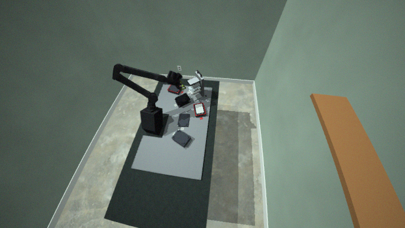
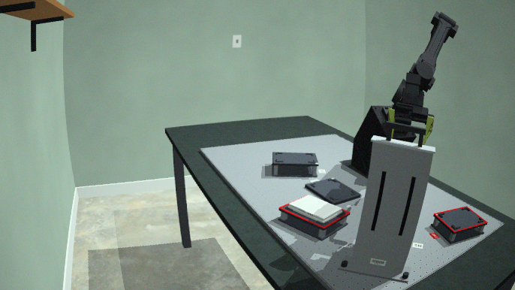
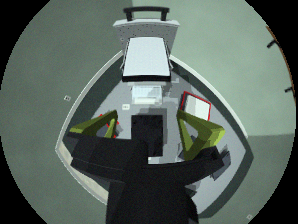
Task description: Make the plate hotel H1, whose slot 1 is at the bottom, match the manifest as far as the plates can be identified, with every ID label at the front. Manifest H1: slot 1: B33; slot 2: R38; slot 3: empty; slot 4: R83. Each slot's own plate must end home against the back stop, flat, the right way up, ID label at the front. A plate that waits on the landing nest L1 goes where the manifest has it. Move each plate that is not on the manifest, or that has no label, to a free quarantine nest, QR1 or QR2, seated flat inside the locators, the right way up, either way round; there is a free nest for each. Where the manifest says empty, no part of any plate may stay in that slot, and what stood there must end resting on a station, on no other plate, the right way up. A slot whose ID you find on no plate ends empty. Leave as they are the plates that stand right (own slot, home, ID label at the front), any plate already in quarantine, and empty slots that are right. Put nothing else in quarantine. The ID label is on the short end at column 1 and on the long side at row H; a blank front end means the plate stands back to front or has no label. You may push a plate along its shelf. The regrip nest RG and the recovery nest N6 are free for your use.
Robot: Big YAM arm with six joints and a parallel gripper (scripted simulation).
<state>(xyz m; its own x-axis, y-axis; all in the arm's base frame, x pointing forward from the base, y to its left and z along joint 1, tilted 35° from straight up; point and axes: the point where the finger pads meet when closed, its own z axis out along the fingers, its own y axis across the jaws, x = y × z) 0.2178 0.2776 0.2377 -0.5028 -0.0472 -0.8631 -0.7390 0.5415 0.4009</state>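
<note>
My gripper is now 8 cm short of the plate, 9 cm to the right of it and 11 cm above it. Also, from my hand: N6 label: 10 cm ahead, 39 cm to the right, 26 cm below; plate hotel H1: 14 cm ahead, 15 cm to the left, 11 cm below.
</note>
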